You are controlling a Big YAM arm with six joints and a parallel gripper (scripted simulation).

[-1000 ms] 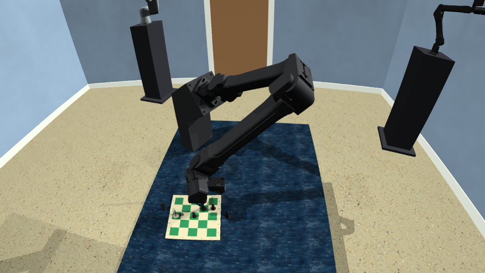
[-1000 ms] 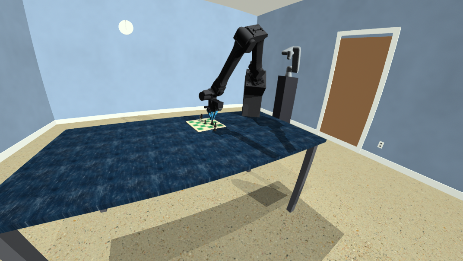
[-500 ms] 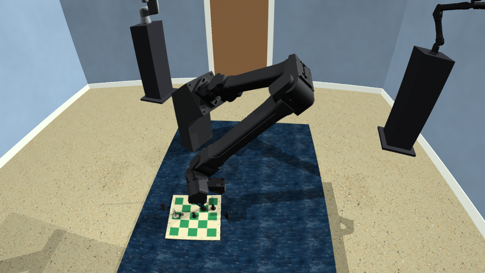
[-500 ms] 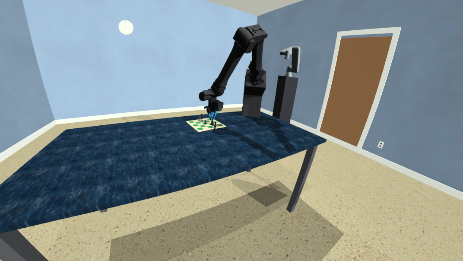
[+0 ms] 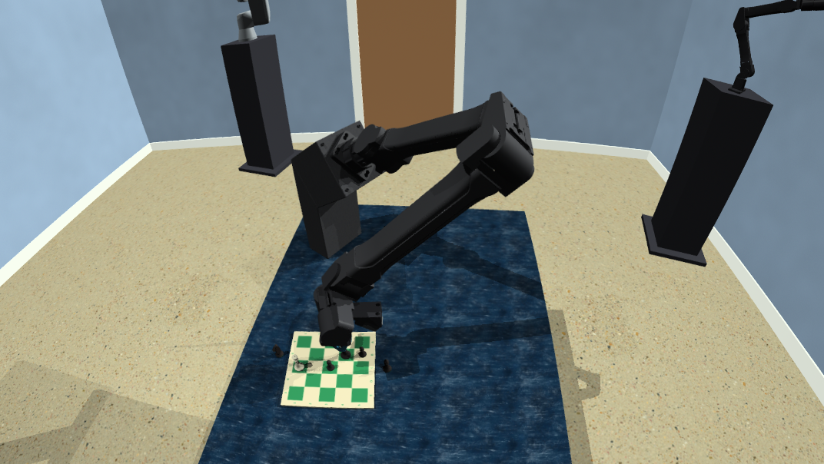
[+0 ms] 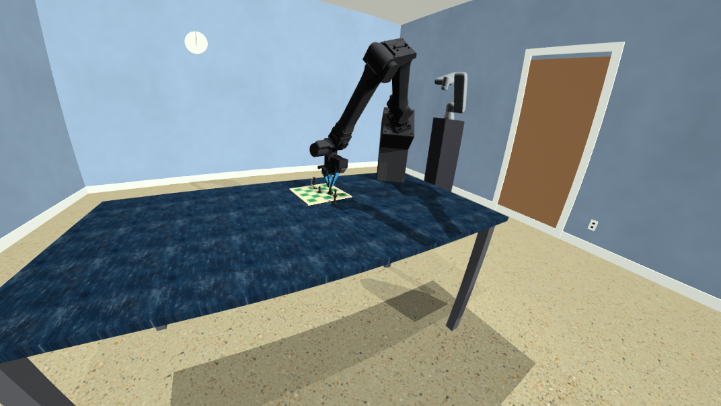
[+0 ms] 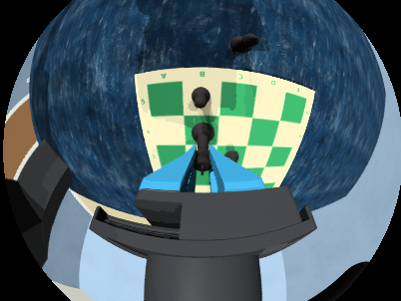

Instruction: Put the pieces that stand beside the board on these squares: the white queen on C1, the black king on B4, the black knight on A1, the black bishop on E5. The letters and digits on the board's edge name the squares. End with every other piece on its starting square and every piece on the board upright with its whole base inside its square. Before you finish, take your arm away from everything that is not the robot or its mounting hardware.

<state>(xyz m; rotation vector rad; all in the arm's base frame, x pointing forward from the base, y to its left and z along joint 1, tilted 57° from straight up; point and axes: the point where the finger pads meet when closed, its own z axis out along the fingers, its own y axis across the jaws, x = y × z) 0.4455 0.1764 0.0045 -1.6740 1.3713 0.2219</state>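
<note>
Now: hand 10 mm above the black king. From my hand the other things lie so: white queen 80 mm ahead, 90 mm to the right, 10 mm below; then cream board 50 mm ahead, 20 mm to the right, 40 mm below.
</note>
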